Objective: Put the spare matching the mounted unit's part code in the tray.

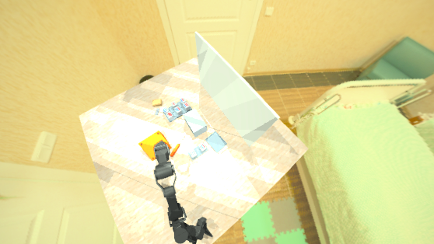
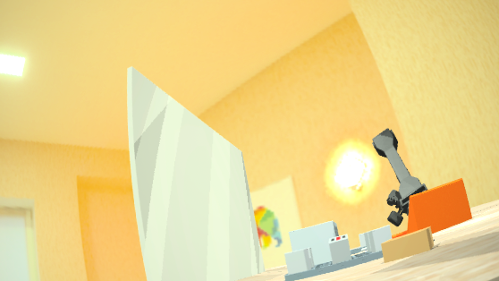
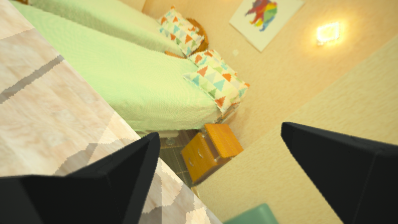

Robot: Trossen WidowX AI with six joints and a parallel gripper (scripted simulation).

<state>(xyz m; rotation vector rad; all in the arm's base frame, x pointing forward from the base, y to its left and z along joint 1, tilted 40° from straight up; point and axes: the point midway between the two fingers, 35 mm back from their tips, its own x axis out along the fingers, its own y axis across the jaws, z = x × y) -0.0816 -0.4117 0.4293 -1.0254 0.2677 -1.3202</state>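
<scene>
Right now the grey mounted unit is 360 mm ahead of my gripper tip, 620 mm to the left of it and 40 mm below it. Also, from my gripper tip: striped spare: 290 mm ahead, 440 mm to the left, 50 mm below; tan block: 230 mm ahead, 970 mm to the left, 80 mm below.
</scene>
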